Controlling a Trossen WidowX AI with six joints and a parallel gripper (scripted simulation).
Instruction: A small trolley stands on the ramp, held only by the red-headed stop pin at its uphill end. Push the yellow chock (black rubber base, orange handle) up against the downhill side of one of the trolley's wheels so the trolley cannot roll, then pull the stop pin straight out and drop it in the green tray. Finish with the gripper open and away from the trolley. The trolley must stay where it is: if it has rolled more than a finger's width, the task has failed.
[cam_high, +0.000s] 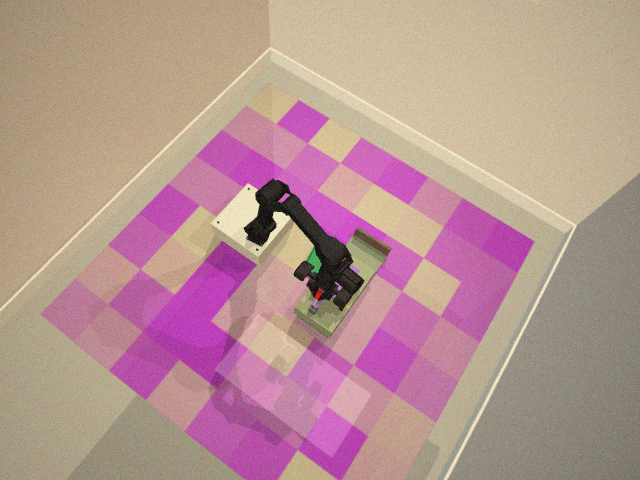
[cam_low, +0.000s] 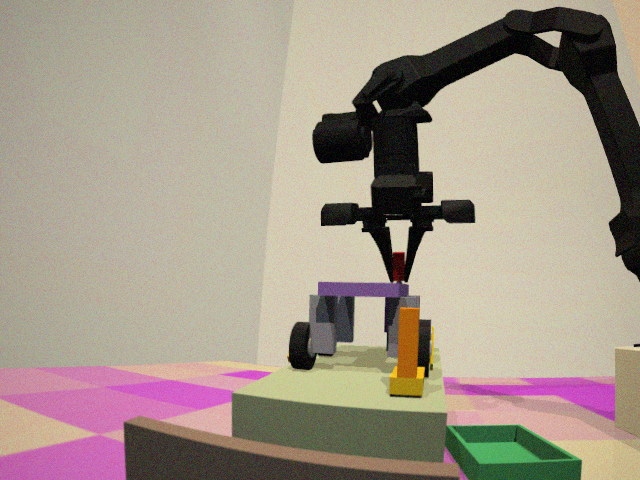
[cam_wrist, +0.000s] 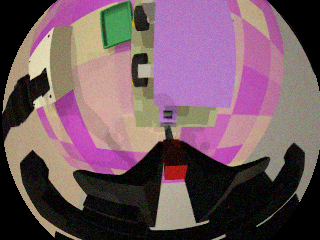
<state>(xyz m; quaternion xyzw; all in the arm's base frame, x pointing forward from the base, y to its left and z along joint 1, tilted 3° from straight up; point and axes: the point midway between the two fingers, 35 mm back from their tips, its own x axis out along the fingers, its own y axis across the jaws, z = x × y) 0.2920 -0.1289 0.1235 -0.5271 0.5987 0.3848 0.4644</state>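
My gripper tip is 190 mm to the right of the green tray, 180 mm above it and 80 mm past it. Round my gripper tip: pale green ramp: 120 mm below, 90 mm to the left, 40 mm ahead; red-headed stop pin: right at my gripper tip; trolley: 90 mm to the left, 60 mm below, 40 mm ahead.
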